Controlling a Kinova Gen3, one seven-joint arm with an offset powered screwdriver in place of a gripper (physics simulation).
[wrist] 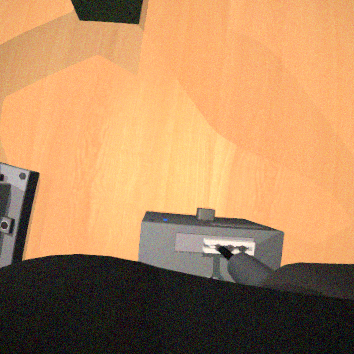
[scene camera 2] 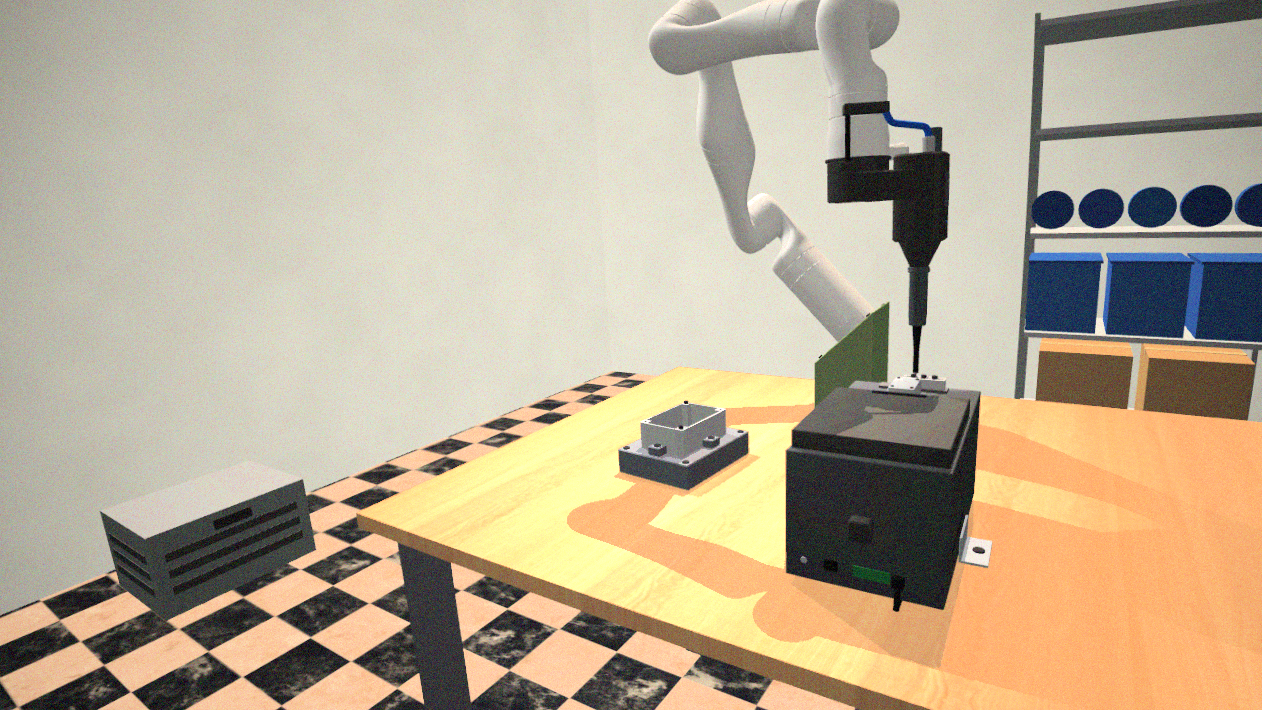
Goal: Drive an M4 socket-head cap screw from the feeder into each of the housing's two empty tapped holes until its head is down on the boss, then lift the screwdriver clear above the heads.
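The black screw feeder (scene camera 2: 869, 494) (wrist: 157, 245) stands on the table. Small dark screw heads (wrist: 243, 248) show in its pale pick-up block (scene camera 2: 933, 385) (wrist: 251, 243). My screwdriver's bit tip (scene camera 2: 915, 370) (wrist: 219, 246) is down at that block, with the tool upright in the scene view. Whether a screw sits on the tip is too small to tell. The grey open-topped housing (scene camera 2: 661, 438) sits in its dark fixture (scene camera 2: 653, 468) (wrist: 18, 215), left of the feeder in the scene view. Dark heads show at two of its corners; the other two corner holes are too small to judge.
A green upright panel (scene camera 2: 851, 357) stands behind the feeder. A small bracket (scene camera 2: 977, 552) lies by the feeder's right side. A shelf rack (scene camera 2: 1032, 203) with blue bins (scene camera 2: 1063, 295) stands at the back right. A grey vented box (scene camera 2: 211, 529) shows left of the table.
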